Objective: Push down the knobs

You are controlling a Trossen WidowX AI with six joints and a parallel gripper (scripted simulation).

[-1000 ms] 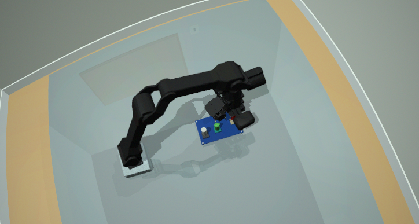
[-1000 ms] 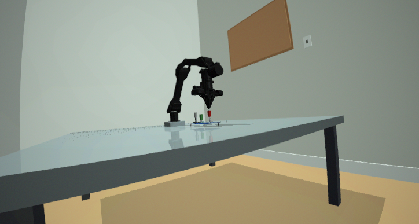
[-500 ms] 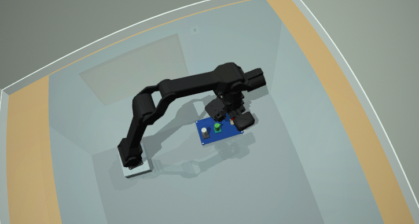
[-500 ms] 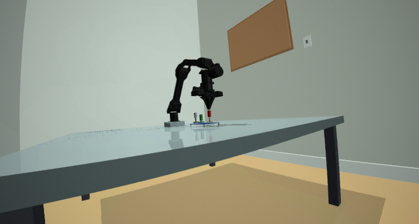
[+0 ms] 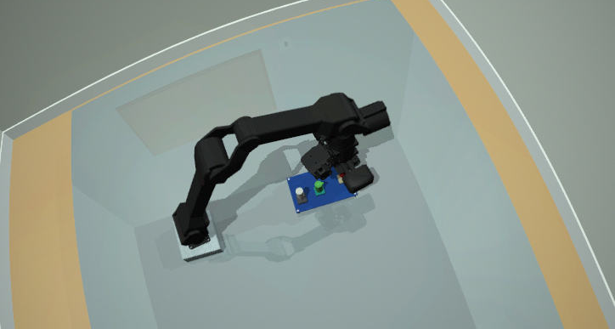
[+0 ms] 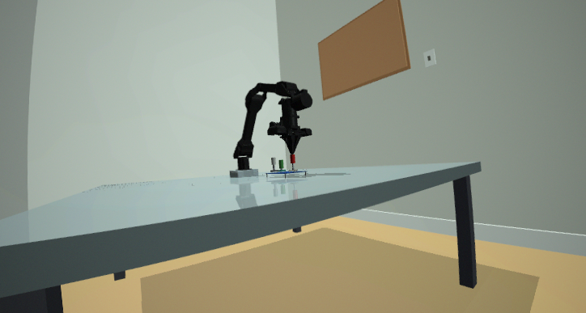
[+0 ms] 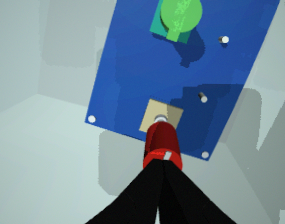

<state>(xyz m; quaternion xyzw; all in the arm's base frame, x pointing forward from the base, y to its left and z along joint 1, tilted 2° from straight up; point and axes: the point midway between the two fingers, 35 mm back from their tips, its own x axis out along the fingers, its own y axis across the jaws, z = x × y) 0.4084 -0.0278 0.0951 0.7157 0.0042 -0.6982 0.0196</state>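
My gripper tip is 1 cm above the red knob. Also, from my gripper tip: green knob 7 cm behind, 3 cm below.
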